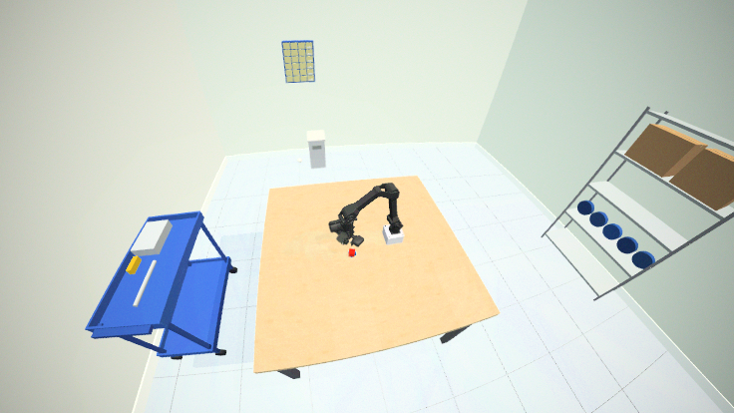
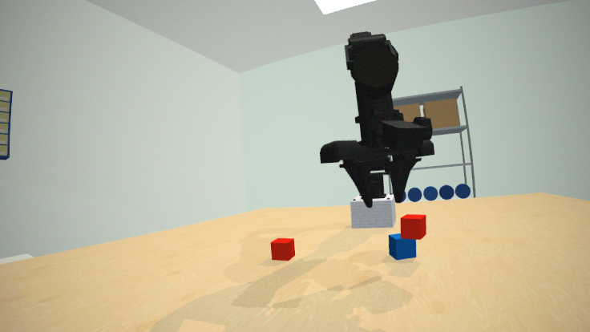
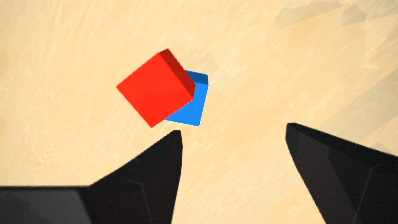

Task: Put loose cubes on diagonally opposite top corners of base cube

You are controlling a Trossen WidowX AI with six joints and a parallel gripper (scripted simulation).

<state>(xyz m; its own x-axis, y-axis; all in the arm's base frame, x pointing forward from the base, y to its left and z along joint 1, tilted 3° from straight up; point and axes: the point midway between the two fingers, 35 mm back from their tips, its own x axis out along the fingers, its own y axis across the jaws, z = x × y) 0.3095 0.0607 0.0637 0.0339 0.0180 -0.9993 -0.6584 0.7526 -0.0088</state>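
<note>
The blue base cube lies 70 mm below my gripper tip, 20 mm to the left of it and 20 mm behind it.
</note>
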